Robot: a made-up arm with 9 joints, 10 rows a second.
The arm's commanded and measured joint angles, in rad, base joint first. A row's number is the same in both.
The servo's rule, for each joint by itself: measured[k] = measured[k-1] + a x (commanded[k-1-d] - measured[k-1]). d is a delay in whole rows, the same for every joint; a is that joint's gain. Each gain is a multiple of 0.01, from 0.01 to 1. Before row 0 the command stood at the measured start. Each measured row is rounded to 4 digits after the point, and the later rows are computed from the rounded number. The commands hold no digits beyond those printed.
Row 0, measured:
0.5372, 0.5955, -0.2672, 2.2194, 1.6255, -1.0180, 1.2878, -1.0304, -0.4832
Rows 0 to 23, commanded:
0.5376, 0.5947, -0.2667, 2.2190, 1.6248, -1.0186, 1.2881, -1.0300, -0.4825
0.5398, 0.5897, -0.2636, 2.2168, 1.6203, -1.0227, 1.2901, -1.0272, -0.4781
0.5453, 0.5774, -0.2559, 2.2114, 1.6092, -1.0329, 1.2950, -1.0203, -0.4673
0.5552, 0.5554, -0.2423, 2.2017, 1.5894, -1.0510, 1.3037, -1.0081, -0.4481
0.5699, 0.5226, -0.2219, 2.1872, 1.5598, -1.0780, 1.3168, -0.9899, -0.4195
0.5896, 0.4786, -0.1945, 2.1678, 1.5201, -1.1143, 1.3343, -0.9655, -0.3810
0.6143, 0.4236, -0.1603, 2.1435, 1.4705, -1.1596, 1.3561, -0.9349, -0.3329
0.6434, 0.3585, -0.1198, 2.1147, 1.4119, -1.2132, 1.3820, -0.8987, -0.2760
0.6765, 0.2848, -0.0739, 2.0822, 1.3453, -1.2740, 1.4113, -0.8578, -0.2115
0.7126, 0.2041, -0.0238, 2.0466, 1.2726, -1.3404, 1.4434, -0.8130, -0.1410
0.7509, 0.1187, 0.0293, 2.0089, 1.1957, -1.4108, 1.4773, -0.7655, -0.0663
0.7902, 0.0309, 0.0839, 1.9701, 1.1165, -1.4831, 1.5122, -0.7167, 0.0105
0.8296, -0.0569, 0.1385, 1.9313, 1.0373, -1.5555, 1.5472, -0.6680, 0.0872
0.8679, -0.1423, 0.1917, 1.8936, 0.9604, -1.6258, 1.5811, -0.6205, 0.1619
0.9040, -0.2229, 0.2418, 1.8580, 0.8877, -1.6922, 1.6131, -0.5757, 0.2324
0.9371, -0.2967, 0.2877, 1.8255, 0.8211, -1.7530, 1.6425, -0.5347, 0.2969
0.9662, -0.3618, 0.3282, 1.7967, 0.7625, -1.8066, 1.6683, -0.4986, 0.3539
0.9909, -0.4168, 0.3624, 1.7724, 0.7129, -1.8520, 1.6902, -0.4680, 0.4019
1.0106, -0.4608, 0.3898, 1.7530, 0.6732, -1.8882, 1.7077, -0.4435, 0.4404
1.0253, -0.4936, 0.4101, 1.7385, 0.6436, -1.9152, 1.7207, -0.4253, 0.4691
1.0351, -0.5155, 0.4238, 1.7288, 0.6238, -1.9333, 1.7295, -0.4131, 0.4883
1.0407, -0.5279, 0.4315, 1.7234, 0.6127, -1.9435, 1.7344, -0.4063, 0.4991
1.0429, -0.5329, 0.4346, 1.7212, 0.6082, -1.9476, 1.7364, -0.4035, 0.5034
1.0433, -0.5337, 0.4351, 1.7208, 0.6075, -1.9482, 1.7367, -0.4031, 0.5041
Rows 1 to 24, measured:
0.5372, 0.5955, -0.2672, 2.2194, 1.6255, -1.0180, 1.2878, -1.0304, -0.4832
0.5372, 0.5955, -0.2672, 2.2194, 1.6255, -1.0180, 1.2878, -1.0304, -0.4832
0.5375, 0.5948, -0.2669, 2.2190, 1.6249, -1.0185, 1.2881, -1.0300, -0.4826
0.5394, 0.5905, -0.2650, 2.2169, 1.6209, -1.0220, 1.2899, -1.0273, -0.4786
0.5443, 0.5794, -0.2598, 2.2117, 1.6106, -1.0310, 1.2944, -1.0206, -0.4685
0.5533, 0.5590, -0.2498, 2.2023, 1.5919, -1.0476, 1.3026, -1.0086, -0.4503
0.5671, 0.5281, -0.2339, 2.1881, 1.5637, -1.0728, 1.3151, -0.9906, -0.4229
0.5858, 0.4860, -0.2114, 2.1690, 1.5253, -1.1072, 1.3320, -0.9665, -0.3856
0.6095, 0.4330, -0.1823, 2.1450, 1.4771, -1.1507, 1.3532, -0.9362, -0.3387
0.6376, 0.3697, -0.1467, 2.1165, 1.4197, -1.2026, 1.3785, -0.9002, -0.2829
0.6699, 0.2975, -0.1052, 2.0843, 1.3542, -1.2619, 1.4074, -0.8595, -0.2194
0.7053, 0.2181, -0.0588, 2.0489, 1.2824, -1.3271, 1.4391, -0.8149, -0.1496
0.7431, 0.1336, -0.0086, 2.0113, 1.2061, -1.3966, 1.4727, -0.7675, -0.0755
0.7822, 0.0463, 0.0441, 1.9726, 1.1273, -1.4684, 1.5075, -0.7187, 0.0010
0.8215, -0.0414, 0.0979, 1.9338, 1.0481, -1.5407, 1.5424, -0.6700, 0.0777
0.8600, -0.1272, 0.1514, 1.8960, 0.9709, -1.6113, 1.5765, -0.6225, 0.1526
0.8965, -0.2085, 0.2029, 1.8603, 0.8977, -1.6784, 1.6087, -0.5776, 0.2236
0.9302, -0.2835, 0.2512, 1.8276, 0.8303, -1.7403, 1.6384, -0.5364, 0.2888
0.9601, -0.3501, 0.2951, 1.7986, 0.7706, -1.7953, 1.6647, -0.5001, 0.3467
0.9857, -0.4068, 0.3335, 1.7740, 0.7198, -1.8424, 1.6871, -0.4693, 0.3958
1.0064, -0.4527, 0.3656, 1.7543, 0.6788, -1.8804, 1.7052, -0.4445, 0.4355
1.0221, -0.4875, 0.3910, 1.7394, 0.6478, -1.9093, 1.7188, -0.4261, 0.4654
1.0329, -0.5113, 0.4097, 1.7294, 0.6267, -1.9292, 1.7282, -0.4136, 0.4858
1.0394, -0.5254, 0.4221, 1.7238, 0.6144, -1.9411, 1.7337, -0.4066, 0.4976
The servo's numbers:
d 2
a 0.83 0.85 0.57 0.94 0.88 0.83 0.88 0.96 0.89

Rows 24 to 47, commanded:
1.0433, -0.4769, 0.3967, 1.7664, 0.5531, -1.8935, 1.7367, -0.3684, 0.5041
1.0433, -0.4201, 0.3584, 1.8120, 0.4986, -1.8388, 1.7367, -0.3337, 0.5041
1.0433, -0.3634, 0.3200, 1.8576, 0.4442, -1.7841, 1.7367, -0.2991, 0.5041
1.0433, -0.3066, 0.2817, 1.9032, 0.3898, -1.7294, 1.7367, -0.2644, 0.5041
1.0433, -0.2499, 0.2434, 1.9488, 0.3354, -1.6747, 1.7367, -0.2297, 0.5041
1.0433, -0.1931, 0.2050, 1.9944, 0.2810, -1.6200, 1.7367, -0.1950, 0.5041
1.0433, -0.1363, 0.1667, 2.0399, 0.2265, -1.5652, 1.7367, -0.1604, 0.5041
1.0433, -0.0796, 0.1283, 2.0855, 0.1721, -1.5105, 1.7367, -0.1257, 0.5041
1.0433, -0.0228, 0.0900, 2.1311, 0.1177, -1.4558, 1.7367, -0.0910, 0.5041
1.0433, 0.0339, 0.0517, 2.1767, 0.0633, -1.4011, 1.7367, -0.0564, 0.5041
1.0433, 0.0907, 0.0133, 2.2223, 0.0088, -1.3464, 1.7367, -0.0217, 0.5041
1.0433, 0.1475, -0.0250, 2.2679, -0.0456, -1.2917, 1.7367, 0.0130, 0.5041
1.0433, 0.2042, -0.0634, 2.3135, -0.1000, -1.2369, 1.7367, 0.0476, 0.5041
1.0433, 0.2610, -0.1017, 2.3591, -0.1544, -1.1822, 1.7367, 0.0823, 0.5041
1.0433, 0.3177, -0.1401, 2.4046, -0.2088, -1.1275, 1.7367, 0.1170, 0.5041
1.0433, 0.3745, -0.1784, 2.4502, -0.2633, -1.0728, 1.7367, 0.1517, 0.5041
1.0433, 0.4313, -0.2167, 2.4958, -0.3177, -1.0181, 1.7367, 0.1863, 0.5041
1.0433, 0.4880, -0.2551, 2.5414, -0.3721, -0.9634, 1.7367, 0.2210, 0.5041
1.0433, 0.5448, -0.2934, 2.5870, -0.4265, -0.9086, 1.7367, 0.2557, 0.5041
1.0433, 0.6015, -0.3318, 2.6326, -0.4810, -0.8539, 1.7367, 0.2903, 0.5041
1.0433, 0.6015, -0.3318, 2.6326, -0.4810, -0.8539, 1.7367, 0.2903, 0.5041
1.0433, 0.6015, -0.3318, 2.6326, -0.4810, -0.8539, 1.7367, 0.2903, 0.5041
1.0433, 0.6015, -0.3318, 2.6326, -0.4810, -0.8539, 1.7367, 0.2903, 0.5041
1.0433, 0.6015, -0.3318, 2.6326, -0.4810, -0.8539, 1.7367, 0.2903, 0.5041
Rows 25 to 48, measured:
1.0423, -0.5318, 0.4292, 1.7214, 0.6089, -1.9465, 1.7361, -0.4036, 0.5028
1.0431, -0.5334, 0.4326, 1.7208, 0.6077, -1.9479, 1.7366, -0.4031, 0.5040
1.0433, -0.4854, 0.4121, 1.7637, 0.5597, -1.9027, 1.7367, -0.3698, 0.5041
1.0433, -0.4299, 0.3815, 1.8091, 0.5059, -1.8497, 1.7367, -0.3351, 0.5041
1.0433, -0.3734, 0.3464, 1.8547, 0.4516, -1.7953, 1.7367, -0.3005, 0.5041
1.0433, -0.3166, 0.3095, 1.9003, 0.3972, -1.7406, 1.7367, -0.2658, 0.5041
1.0433, -0.2599, 0.2718, 1.9459, 0.3428, -1.6859, 1.7367, -0.2311, 0.5041
1.0433, -0.2031, 0.2337, 1.9915, 0.2884, -1.6312, 1.7367, -0.1964, 0.5041
1.0433, -0.1463, 0.1955, 2.0370, 0.2339, -1.5764, 1.7367, -0.1618, 0.5041
1.0433, -0.0896, 0.1572, 2.0826, 0.1795, -1.5217, 1.7367, -0.1271, 0.5041
1.0433, -0.0328, 0.1189, 2.1282, 0.1251, -1.4670, 1.7367, -0.0924, 0.5041
1.0433, 0.0239, 0.0806, 2.1738, 0.0707, -1.4123, 1.7367, -0.0578, 0.5041
1.0433, 0.0807, 0.0422, 2.2194, 0.0162, -1.3576, 1.7367, -0.0231, 0.5041
1.0433, 0.1375, 0.0039, 2.2650, -0.0382, -1.3029, 1.7367, 0.0116, 0.5041
1.0433, 0.1942, -0.0345, 2.3106, -0.0926, -1.2481, 1.7367, 0.0462, 0.5041
1.0433, 0.2510, -0.0728, 2.3562, -0.1470, -1.1934, 1.7367, 0.0809, 0.5041
1.0433, 0.3077, -0.1112, 2.4017, -0.2014, -1.1387, 1.7367, 0.1156, 0.5041
1.0433, 0.3645, -0.1495, 2.4473, -0.2559, -1.0840, 1.7367, 0.1503, 0.5041
1.0433, 0.4213, -0.1878, 2.4929, -0.3103, -1.0293, 1.7367, 0.1849, 0.5041
1.0433, 0.4780, -0.2262, 2.5385, -0.3647, -0.9746, 1.7367, 0.2196, 0.5041
1.0433, 0.5348, -0.2645, 2.5841, -0.4191, -0.9198, 1.7367, 0.2543, 0.5041
1.0433, 0.5915, -0.3029, 2.6297, -0.4736, -0.8651, 1.7367, 0.2889, 0.5041
1.0433, 0.6000, -0.3194, 2.6324, -0.4801, -0.8558, 1.7367, 0.2902, 0.5041
1.0433, 0.6013, -0.3265, 2.6326, -0.4809, -0.8542, 1.7367, 0.2903, 0.5041

